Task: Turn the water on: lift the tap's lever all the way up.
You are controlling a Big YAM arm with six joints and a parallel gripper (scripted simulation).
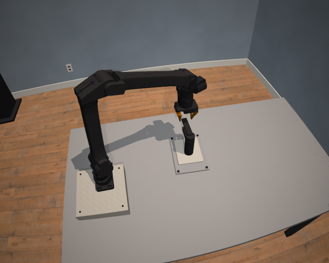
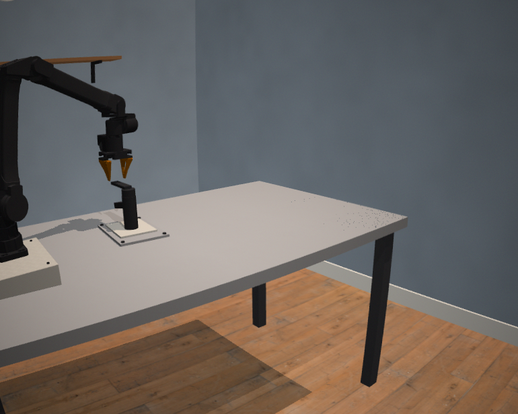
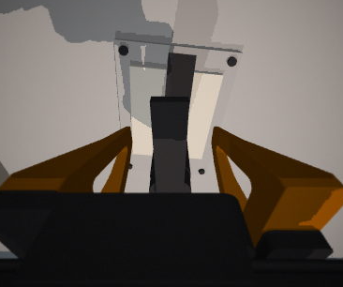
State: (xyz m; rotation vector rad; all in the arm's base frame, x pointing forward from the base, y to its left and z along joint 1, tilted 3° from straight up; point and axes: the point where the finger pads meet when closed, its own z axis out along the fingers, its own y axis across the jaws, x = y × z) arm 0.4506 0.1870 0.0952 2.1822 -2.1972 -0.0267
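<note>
My hand is 40 mm to the left of the flat lever and 20 mm above it.
</note>
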